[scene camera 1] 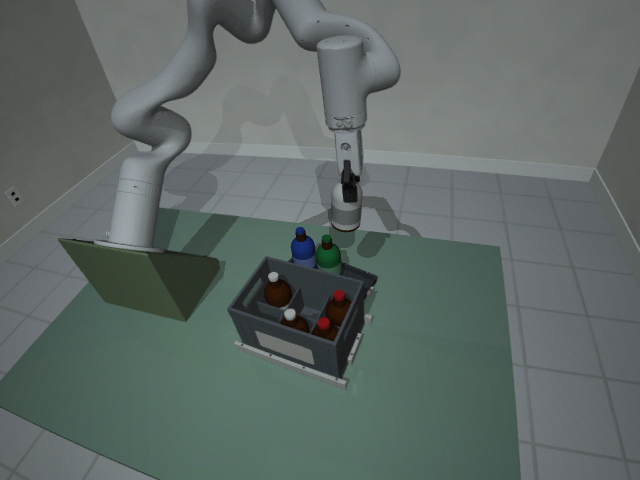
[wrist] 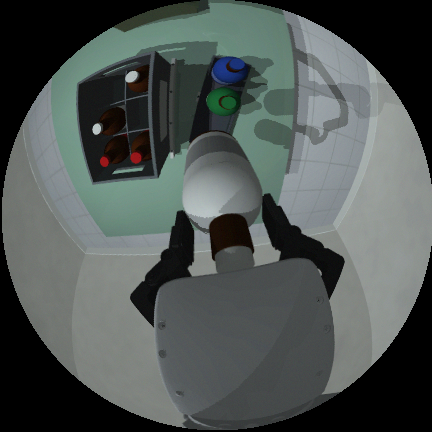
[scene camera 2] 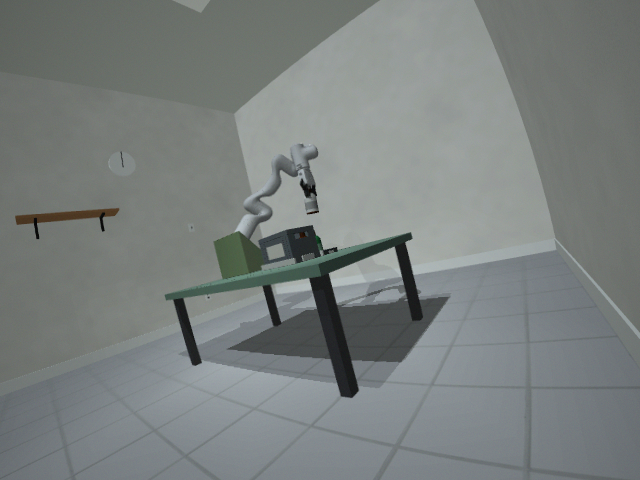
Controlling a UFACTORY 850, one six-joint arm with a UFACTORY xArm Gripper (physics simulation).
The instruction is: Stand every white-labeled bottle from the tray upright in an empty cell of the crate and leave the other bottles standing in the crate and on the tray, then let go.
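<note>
My gripper (scene camera 1: 349, 195) (scene camera 2: 310, 192) (wrist: 225, 212) is shut on the white-labeled bottle (scene camera 1: 346, 210) (scene camera 2: 311, 205) (wrist: 222, 172), a white body with a grey band and brown neck, held roughly upright in the air, high above the tray (scene camera 1: 366, 274) (wrist: 202, 112). A blue bottle (scene camera 1: 302, 249) (wrist: 227, 71) and a green bottle (scene camera 1: 328, 256) (wrist: 217, 101) stand on the tray. The crate (scene camera 1: 325, 356) (scene camera 2: 284, 237) (wrist: 157, 75) holds two white-capped and two red-capped brown bottles. In scene camera 1 its far middle and near left cells look empty; the near left floor is hidden.
Light rails (scene camera 1: 289, 364) (wrist: 173, 110) lie beside the crate on the green table (scene camera 1: 439, 361) (scene camera 2: 248, 280). A green block (scene camera 1: 124, 289) (scene camera 2: 235, 255) stands by the arm's base. The blue and green bottles stand close to the crate's far wall.
</note>
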